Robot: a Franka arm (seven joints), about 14 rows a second.
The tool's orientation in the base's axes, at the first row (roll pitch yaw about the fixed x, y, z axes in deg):
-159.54, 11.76, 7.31
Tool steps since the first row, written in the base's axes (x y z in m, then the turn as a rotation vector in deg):
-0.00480, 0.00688, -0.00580, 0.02, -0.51, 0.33
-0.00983, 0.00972, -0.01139, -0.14, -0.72, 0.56
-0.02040, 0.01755, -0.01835, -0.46, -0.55, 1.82
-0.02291, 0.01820, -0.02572, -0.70, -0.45, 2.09
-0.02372, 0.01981, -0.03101, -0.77, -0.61, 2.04
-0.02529, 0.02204, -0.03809, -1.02, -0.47, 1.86
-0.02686, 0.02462, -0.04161, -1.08, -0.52, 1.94
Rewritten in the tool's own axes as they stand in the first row. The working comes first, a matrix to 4 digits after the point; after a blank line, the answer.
The tool's axes in the first row as the columns of a matrix, in the base's axes (used below as rounded here):
0.9711, 0.0485, -0.2339
0.1246, -0.9384, 0.3224
-0.2038, -0.3422, -0.9173

-0.00262, -0.00470, 0.00866, -0.11, 0.37, -0.47
-0.00601, -0.00570, 0.01588, -0.34, 0.48, -0.71
-0.01388, -0.01118, 0.02726, -0.89, -0.13, -1.74
-0.01474, -0.00939, 0.03482, -1.16, -0.33, -1.90
-0.01425, -0.00913, 0.04038, -1.24, -0.16, -1.89
-0.01405, -0.00887, 0.04796, -1.43, -0.24, -1.62
-0.01454, -0.01017, 0.05239, -1.51, -0.23, -1.69

